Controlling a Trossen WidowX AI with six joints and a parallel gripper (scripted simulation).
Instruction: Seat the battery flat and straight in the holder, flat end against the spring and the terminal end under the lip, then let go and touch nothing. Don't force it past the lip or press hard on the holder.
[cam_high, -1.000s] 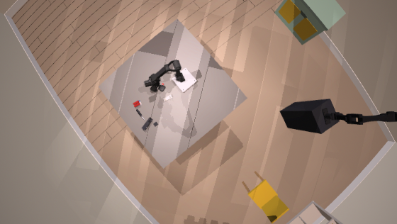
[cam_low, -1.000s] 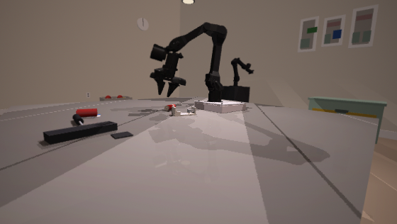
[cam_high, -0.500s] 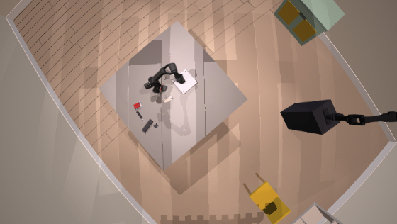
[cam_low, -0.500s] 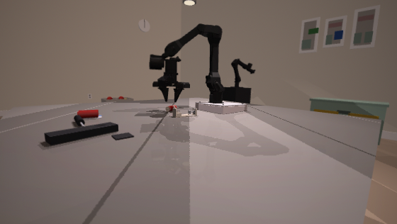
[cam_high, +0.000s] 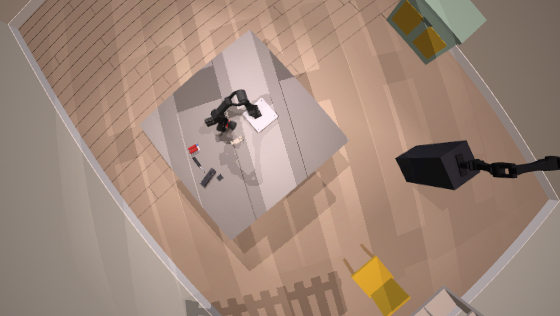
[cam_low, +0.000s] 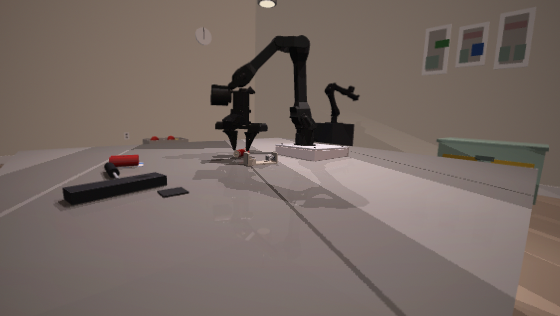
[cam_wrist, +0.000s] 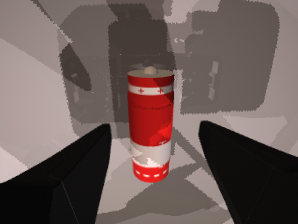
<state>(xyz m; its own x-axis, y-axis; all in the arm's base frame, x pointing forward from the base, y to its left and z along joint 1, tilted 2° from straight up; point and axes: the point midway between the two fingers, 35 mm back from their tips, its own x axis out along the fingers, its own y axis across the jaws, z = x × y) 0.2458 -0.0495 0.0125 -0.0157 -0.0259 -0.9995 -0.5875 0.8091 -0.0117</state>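
My gripper tip is now 10 mm above the battery. From my gripper tip the other things lie so: black screwdriver: 380 mm ahead, 180 mm to the left, 10 mm below; long black bar: 360 mm ahead, 300 mm to the left, 10 mm below; black plate: 350 mm to the left, 270 mm ahead, 20 mm below.
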